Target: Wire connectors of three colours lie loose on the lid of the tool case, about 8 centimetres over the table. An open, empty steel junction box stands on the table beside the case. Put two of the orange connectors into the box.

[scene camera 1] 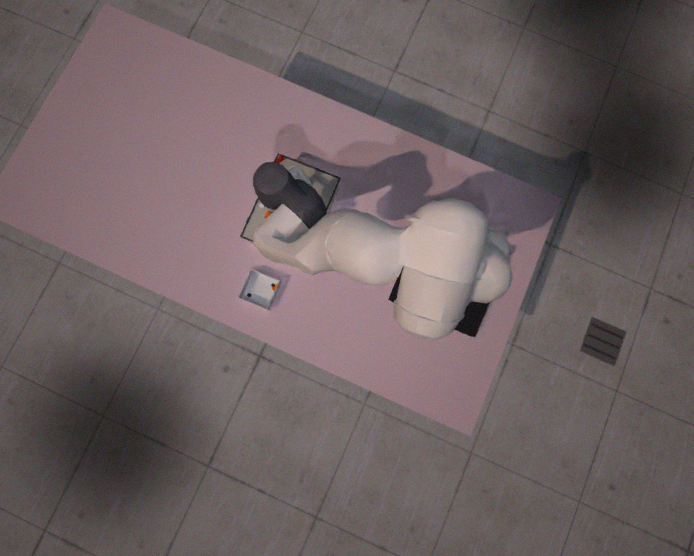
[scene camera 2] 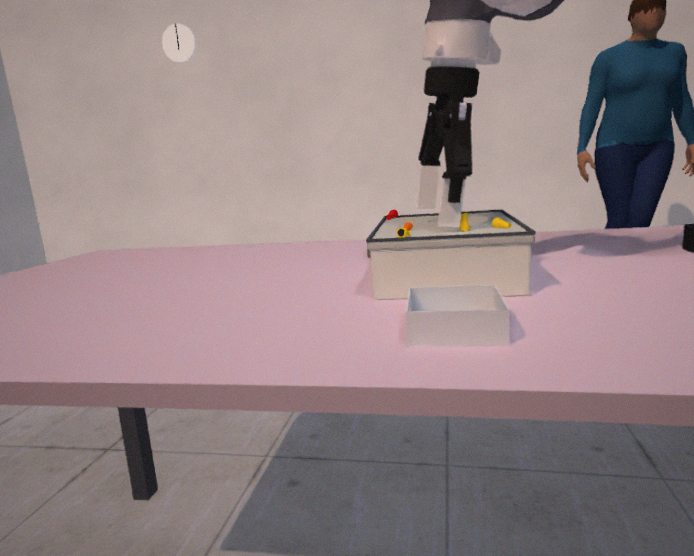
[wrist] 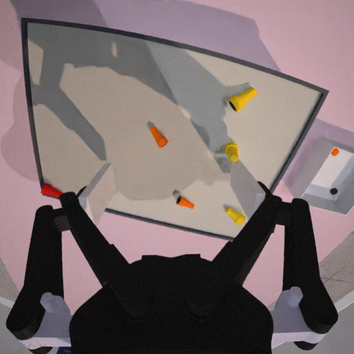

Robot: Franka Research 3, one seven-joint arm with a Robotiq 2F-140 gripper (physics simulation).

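An orange connector [wrist: 159, 136] lies near the middle of the case lid [scene camera 2: 451, 239] [wrist: 75, 100]. A second orange connector [wrist: 185, 202] [scene camera 2: 408, 225] [scene camera 1: 267, 214] lies nearer the lid's lower edge in the wrist view. The steel box [scene camera 1: 269, 305] [scene camera 2: 457, 328] [wrist: 307, 170] stands beside the case; a small orange connector [scene camera 1: 274, 287] [wrist: 335, 151] shows inside it. My gripper [wrist: 172, 173] [scene camera 2: 438, 215] is open and empty, low over the lid. In the wrist view both loose orange connectors appear between the lines of its spread fingers. The arm hides the gripper in scene camera 1.
Yellow connectors [wrist: 243, 99] [wrist: 232, 151] [wrist: 235, 216] lie towards the box side of the lid. A red connector [wrist: 51, 190] [scene camera 2: 392, 214] [scene camera 1: 279, 158] lies at a lid corner. The box walls rise from the pink table [scene camera 1: 144, 144] [scene camera 2: 231, 318]. A person [scene camera 2: 640, 98] stands behind the table.
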